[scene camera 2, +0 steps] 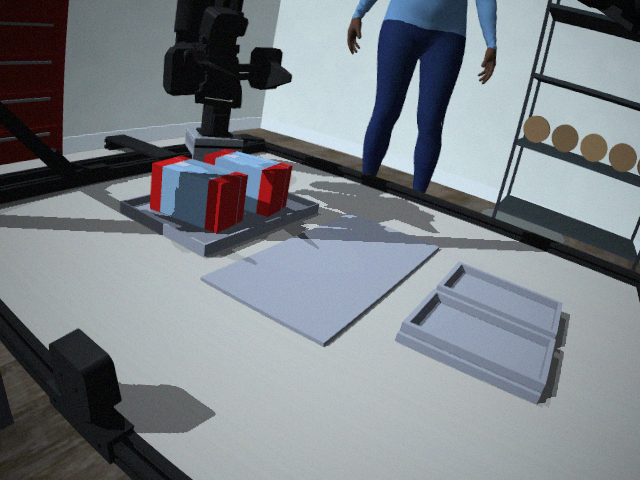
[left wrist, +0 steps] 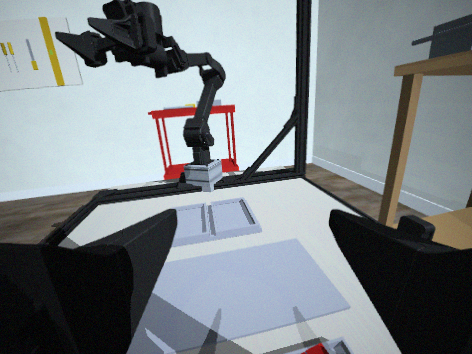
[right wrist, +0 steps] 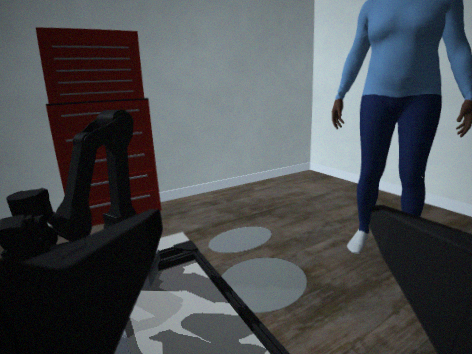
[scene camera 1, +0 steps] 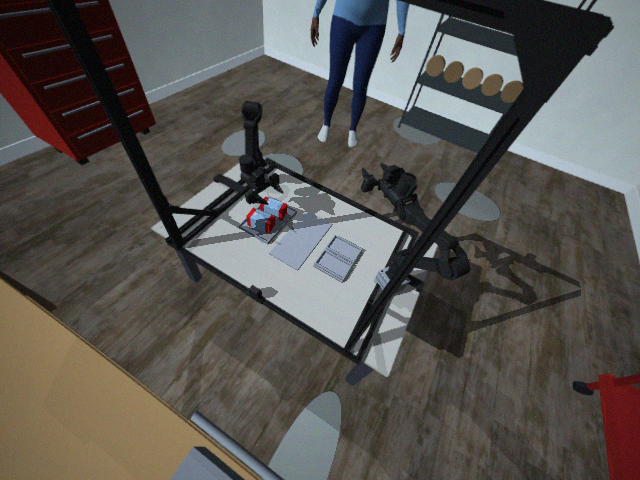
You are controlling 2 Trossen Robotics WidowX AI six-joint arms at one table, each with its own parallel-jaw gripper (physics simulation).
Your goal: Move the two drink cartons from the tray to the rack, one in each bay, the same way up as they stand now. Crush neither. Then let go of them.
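Where they show: left gripper, fingertip midpoint: (scene camera 2: 264,79) (left wrist: 253,216) (scene camera 1: 275,198); right gripper, fingertip midpoint: (left wrist: 70,28) (right wrist: 265,218) (scene camera 1: 371,166); left arm's base at its link origin: (scene camera 2: 214,133); right arm's base at its link origin: (left wrist: 202,162).
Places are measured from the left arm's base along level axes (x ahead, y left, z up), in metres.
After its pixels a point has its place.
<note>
Two light-blue drink cartons with red ends, the near one (scene camera 1: 261,221) @(x 0.349, y -0.104, z 0.018 m) (scene camera 2: 191,193) @(x 0.348, y -0.110, z -0.006 m) and the far one (scene camera 1: 273,207) @(x 0.285, y -0.017, z 0.018 m) (scene camera 2: 258,178) @(x 0.313, y -0.006, z 0.005 m), stand side by side in the grey tray (scene camera 1: 280,227) @(x 0.371, y -0.015, z -0.042 m) (scene camera 2: 205,248) @(x 0.434, y -0.106, z -0.045 m). A red bit of one carton (left wrist: 316,349) @(x 0.376, y -0.076, z 0.019 m) shows at the bottom of the left wrist view. The grey two-bay rack (scene camera 1: 338,257) @(x 0.646, y 0.166, z -0.037 m) (scene camera 2: 467,364) @(x 0.697, y 0.080, z -0.046 m) (left wrist: 235,233) @(x 0.600, y 0.090, z -0.048 m) is empty, at the right in both scene views. My left gripper (scene camera 1: 273,196) @(x 0.355, y -0.033, z 0.152 m) (scene camera 2: 232,77) (left wrist: 253,216) @(x 0.355, y -0.033, z 0.152 m) is open and empty, above and behind the cartons. My right gripper (scene camera 1: 373,169) @(x 0.512, y 0.317, z 0.360 m) (left wrist: 70,28) @(x 0.512, y 0.317, z 0.360 m) (right wrist: 265,218) @(x 0.512, y 0.317, z 0.360 m) is open and empty, raised far from the cartons.
A thin flat grey plate (scene camera 1: 300,242) (scene camera 2: 320,284) (left wrist: 250,285) lies between tray and rack. Black frame rails edge the table, with upright posts at its corners. A small black block (scene camera 1: 255,290) @(x 0.668, y -0.249, z -0.001 m) (scene camera 2: 85,372) @(x 0.685, y -0.247, z -0.003 m) sits on the front rail. A person (scene camera 1: 356,56) stands behind the table.
</note>
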